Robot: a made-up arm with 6 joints.
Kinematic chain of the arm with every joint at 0, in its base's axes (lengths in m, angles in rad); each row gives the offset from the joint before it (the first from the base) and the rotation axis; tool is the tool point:
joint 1: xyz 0 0 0.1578 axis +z
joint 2: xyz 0 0.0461 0 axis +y
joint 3: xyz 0 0 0.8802 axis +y
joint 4: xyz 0 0 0.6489 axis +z
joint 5: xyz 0 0 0 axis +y
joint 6: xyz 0 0 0.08 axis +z
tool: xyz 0 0 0
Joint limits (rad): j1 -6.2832..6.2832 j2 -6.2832..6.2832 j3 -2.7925..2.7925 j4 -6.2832..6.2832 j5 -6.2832..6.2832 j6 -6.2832..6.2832
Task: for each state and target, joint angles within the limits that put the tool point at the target. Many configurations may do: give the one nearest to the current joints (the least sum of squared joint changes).
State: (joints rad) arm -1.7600 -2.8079 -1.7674 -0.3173 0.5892 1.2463
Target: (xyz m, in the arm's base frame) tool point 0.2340 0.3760 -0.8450
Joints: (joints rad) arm -2.0528 -2.0172 -1.7013 -0.2857 0.6176 1.2463
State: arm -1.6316 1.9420 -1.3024 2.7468 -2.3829 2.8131
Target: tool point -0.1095 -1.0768 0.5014
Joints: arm -1.6951 1.8040 -1.4963 2.7364 -2.4044 2.8131
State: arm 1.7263 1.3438 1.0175 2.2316 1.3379 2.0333
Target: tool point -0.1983 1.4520 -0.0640
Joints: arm 1.6351 1.4443 0.7126 2.2617 1.2461 2.0333
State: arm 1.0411 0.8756 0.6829 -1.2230 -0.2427 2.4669
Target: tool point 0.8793 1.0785 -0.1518
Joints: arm 0.8418 1.3558 0.9766 -1.2288 -0.2209 2.4669
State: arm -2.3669 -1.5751 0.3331 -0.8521 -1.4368 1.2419
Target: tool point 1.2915 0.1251 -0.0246
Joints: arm -2.9590 -2.1682 1.1740 -0.9585 -1.6304 1.2419
